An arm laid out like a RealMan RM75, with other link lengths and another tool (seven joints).
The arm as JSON. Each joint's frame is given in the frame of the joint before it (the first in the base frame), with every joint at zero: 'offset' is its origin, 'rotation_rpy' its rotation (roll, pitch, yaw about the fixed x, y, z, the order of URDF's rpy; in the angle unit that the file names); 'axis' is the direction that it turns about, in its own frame. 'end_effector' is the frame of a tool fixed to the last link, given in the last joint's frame.
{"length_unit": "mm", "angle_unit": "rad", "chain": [
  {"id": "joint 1", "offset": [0.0, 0.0, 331.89], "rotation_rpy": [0.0, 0.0, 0.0], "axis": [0.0, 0.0, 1.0]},
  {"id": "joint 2", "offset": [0.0, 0.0, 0.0], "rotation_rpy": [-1.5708, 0.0, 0.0], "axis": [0.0, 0.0, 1.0]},
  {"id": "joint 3", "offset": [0.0, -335.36, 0.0], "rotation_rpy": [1.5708, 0.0, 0.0], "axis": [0.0, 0.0, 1.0]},
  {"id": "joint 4", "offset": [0.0, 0.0, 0.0], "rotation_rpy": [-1.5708, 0.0, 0.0], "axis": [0.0, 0.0, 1.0]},
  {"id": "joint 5", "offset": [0.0, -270.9, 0.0], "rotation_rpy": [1.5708, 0.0, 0.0], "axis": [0.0, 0.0, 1.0]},
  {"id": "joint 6", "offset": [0.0, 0.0, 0.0], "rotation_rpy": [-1.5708, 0.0, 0.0], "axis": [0.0, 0.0, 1.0]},
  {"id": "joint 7", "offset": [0.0, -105.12, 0.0], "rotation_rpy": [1.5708, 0.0, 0.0], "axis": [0.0, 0.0, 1.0]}
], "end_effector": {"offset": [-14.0, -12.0, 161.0], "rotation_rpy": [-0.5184, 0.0, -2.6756]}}
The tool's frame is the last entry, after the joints.
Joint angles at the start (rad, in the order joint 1, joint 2, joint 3, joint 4, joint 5, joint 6, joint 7):
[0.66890, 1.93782, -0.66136, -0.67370, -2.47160, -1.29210, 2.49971]
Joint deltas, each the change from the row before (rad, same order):
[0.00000, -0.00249, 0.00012, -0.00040, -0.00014, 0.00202, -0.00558]
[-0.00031, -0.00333, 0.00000, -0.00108, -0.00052, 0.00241, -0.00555]
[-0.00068, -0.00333, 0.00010, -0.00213, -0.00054, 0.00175, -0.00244]
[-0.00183, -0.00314, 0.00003, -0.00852, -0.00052, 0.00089, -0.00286]
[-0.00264, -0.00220, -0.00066, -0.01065, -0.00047, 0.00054, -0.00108]
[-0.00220, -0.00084, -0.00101, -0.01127, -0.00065, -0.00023, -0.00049]
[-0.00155, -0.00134, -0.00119, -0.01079, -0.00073, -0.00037, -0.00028]
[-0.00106, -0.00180, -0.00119, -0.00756, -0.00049, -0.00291, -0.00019]
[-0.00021, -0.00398, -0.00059, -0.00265, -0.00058, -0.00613, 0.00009]
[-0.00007, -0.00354, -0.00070, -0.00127, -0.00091, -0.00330, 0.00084]
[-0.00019, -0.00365, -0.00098, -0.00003, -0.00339, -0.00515, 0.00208]
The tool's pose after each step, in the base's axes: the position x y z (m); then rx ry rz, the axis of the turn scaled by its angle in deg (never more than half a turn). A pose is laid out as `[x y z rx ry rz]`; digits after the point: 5 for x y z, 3 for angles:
[0.42964 0.55171 0.03196 135.511 85.201 57.435]
[0.43076 0.55291 0.03490 135.163 85.413 58.123]
[0.43194 0.55401 0.03812 134.971 85.446 58.751]
[0.43280 0.55582 0.04318 134.674 85.615 59.761]
[0.43355 0.55740 0.04815 134.422 85.715 60.764]
[0.43360 0.55885 0.05223 134.152 85.876 61.635]
[0.43341 0.56047 0.05645 133.851 86.053 62.505]
[0.43314 0.56121 0.05954 133.569 86.222 62.977]
[0.43323 0.56103 0.06213 133.325 86.308 63.024]
[0.43370 0.56105 0.06437 133.156 86.264 63.141]
[0.43480 0.56010 0.06594 132.909 86.068 63.049]

